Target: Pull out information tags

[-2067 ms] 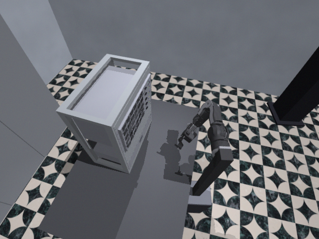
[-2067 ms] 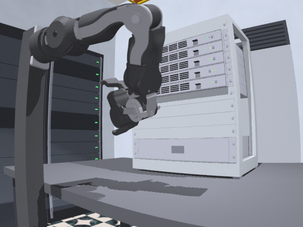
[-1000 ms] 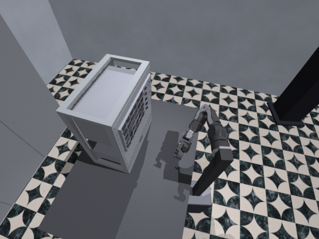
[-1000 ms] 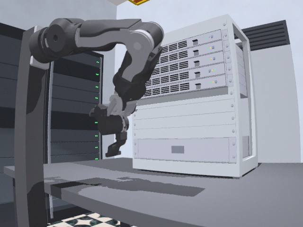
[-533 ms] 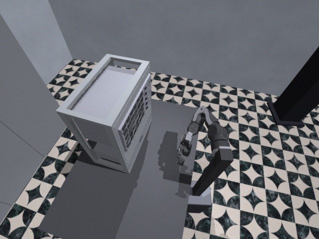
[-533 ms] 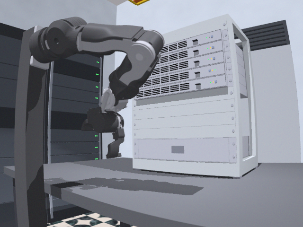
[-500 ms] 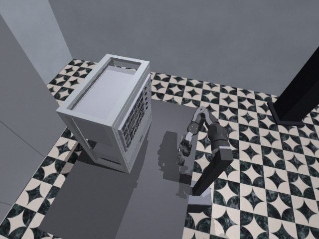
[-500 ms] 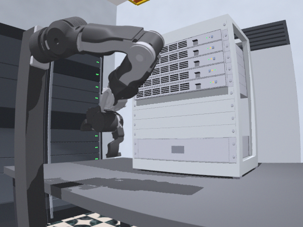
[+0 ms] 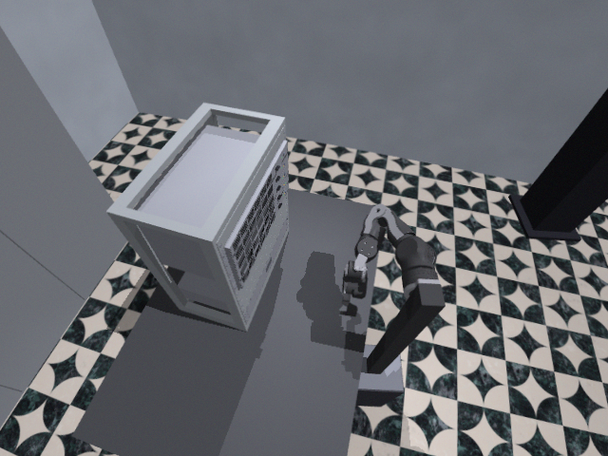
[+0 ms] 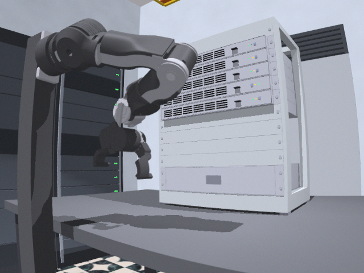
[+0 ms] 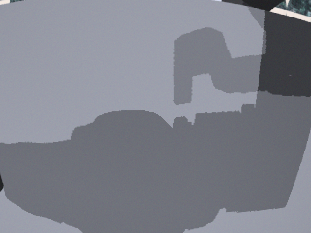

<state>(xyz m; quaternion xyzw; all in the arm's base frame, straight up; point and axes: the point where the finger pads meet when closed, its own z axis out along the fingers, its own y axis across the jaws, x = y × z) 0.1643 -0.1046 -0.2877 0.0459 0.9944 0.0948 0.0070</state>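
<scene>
The grey-blue locate button lies 290 mm to the right of my hand, 270 mm above it and 260 mm ahead of it.
</scene>
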